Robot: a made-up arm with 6 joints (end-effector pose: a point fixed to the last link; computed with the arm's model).
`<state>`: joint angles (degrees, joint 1 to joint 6).
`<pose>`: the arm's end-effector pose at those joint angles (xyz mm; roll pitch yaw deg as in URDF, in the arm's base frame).
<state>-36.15 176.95 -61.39 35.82 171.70 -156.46</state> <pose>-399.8 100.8 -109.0 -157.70 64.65 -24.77</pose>
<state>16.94 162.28 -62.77 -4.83 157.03 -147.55</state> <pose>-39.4 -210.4 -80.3 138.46 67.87 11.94</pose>
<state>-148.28 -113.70 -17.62 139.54 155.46 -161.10</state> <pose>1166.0 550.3 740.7 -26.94 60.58 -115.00</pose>
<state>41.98 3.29 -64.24 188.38 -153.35 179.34</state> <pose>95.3 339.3 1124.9 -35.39 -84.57 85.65</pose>
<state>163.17 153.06 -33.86 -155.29 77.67 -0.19</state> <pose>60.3 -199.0 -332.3 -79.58 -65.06 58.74</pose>
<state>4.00 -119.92 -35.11 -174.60 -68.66 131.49</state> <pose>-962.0 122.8 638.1 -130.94 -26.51 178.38</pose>
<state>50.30 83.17 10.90 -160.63 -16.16 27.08</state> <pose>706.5 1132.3 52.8 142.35 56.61 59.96</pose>
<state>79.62 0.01 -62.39 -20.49 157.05 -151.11</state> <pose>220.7 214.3 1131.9 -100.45 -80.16 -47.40</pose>
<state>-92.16 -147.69 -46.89 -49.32 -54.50 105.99</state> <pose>-100.8 622.3 246.3 -117.02 -42.06 -35.91</pose>
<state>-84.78 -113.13 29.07 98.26 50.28 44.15</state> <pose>-130.6 1730.8 360.8 72.88 -28.62 35.09</pose>
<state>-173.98 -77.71 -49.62 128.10 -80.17 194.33</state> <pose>650.6 -49.6 1266.6 103.79 -38.08 86.10</pose>
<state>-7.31 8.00 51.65 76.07 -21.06 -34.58</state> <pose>510.9 -111.8 2337.9 -25.11 -35.56 -32.70</pose>
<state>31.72 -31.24 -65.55 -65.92 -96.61 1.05</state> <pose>-97.2 -151.5 1062.4 127.40 15.66 141.35</pose>
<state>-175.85 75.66 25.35 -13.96 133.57 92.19</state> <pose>-1551.2 72.8 317.9 -42.43 -78.36 124.15</pose>
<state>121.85 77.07 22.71 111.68 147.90 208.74</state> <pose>-951.9 1398.9 393.1 109.86 -35.03 -95.24</pose>
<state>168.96 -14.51 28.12 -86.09 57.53 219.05</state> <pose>-314.1 74.5 2029.3 -92.48 -23.95 101.89</pose>
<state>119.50 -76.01 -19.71 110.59 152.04 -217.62</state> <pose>399.8 -842.6 1508.7 104.88 55.72 -111.70</pose>
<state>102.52 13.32 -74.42 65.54 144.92 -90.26</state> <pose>-25.6 479.1 1062.2 86.60 -55.80 171.07</pose>
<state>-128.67 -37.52 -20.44 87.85 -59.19 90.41</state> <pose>82.4 114.4 1887.1 -164.59 -6.87 171.51</pose>
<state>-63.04 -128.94 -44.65 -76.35 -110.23 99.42</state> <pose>-345.3 579.6 466.7 -93.46 21.48 15.43</pose>
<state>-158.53 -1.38 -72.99 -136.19 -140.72 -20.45</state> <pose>-2.7 -148.8 1079.0 173.23 -61.48 -91.89</pose>
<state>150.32 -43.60 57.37 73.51 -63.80 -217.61</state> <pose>1004.6 -510.3 2048.0 -130.37 -28.81 71.24</pose>
